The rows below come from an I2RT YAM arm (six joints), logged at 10 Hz.
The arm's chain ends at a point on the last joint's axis. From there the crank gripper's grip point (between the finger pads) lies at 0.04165 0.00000 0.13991 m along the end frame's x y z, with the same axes.
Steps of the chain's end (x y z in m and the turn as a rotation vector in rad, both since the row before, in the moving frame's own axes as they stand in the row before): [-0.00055 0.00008 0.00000 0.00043 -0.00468 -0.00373]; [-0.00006 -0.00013 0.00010 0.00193 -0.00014 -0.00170]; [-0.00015 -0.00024 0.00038 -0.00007 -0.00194 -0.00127]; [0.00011 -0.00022 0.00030 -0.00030 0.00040 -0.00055]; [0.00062 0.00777 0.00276 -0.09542 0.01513 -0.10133]
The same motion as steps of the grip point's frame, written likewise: [-0.00121 -0.00013 0.00019 0.00043 -0.00468 -0.00373]; [-0.00008 -0.00047 0.00011 0.00193 -0.00014 -0.00170]; [-0.00042 -0.00028 0.00046 -0.00007 -0.00194 -0.00127]; [0.00017 -0.00020 0.00028 -0.00030 0.00040 -0.00055]; [0.00319 0.01673 0.00168 -0.09542 0.01513 -0.10133]
